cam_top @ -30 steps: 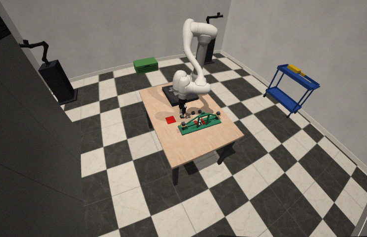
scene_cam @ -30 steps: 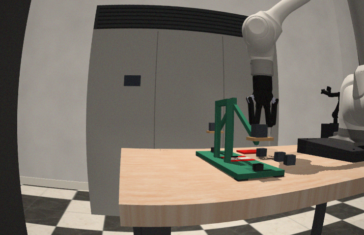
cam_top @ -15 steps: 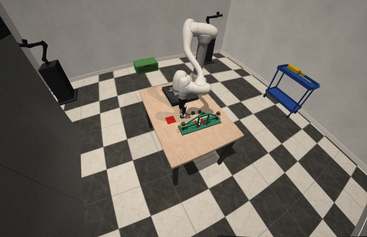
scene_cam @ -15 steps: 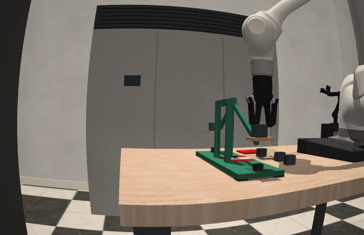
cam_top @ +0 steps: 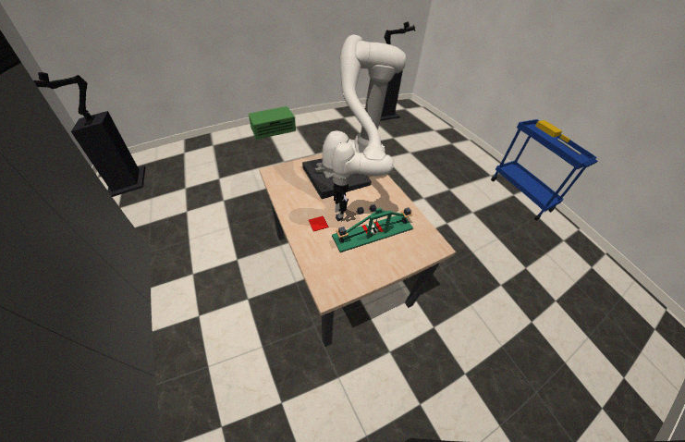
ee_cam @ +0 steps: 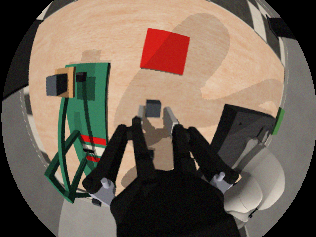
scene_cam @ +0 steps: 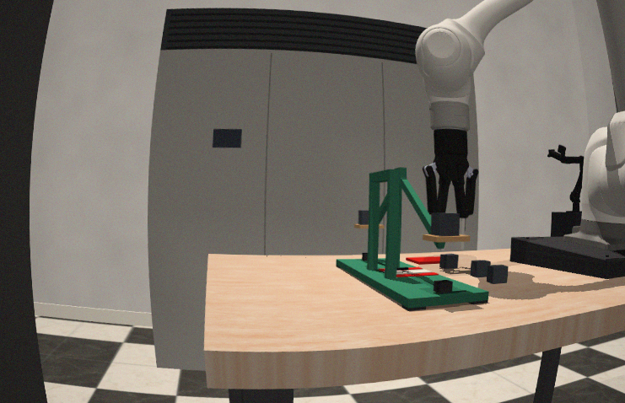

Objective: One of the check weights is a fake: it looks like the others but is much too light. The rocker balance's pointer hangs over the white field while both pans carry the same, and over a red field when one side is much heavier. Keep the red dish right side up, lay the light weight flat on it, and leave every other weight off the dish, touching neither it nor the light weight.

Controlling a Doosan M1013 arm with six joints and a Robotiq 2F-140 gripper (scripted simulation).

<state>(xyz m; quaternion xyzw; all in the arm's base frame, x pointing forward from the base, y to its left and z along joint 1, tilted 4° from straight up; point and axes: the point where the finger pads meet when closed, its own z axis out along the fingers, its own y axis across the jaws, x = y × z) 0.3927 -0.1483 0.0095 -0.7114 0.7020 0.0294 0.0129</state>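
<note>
The flat red dish lies 12 cm to the right of my hand, 7 cm below it and 1 cm behind it. Also, from my hand: green rocker balance (18 cm ahead, 13 cm to the left, 2 cm above).
</note>
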